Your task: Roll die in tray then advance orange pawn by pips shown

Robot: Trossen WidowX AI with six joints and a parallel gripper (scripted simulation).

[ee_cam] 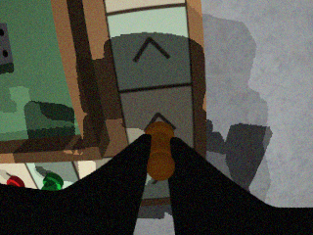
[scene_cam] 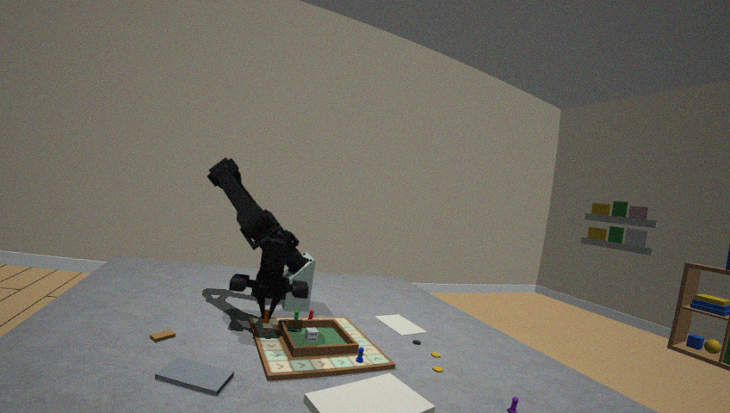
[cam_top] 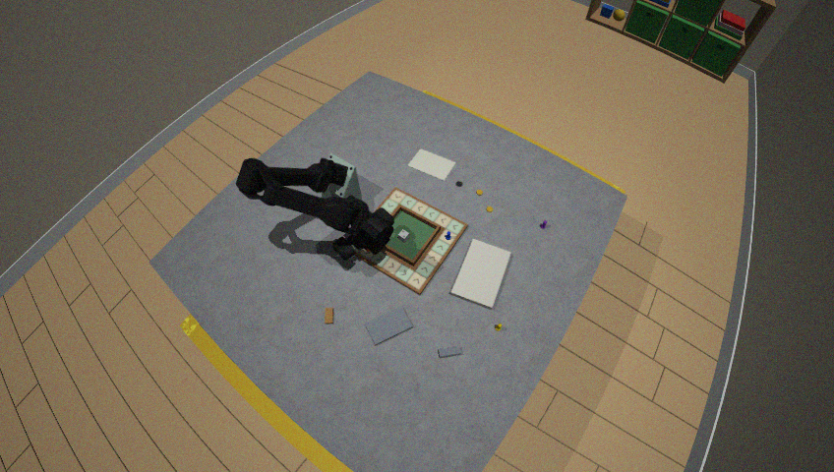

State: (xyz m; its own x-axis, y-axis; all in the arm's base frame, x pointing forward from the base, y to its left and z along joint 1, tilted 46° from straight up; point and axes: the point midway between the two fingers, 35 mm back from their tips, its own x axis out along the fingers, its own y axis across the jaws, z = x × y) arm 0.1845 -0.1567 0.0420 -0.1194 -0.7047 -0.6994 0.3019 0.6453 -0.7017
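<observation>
Now: the orange pawn 10 mm above my gripper tip. Also, from my gripper tip: green pawn (40 mm behind, 90 mm to the left, 10 mm below); green tray (70 mm ahead, 110 mm to the left, 30 mm below); white die (70 mm ahead, 100 mm to the left, 10 mm below).
</observation>
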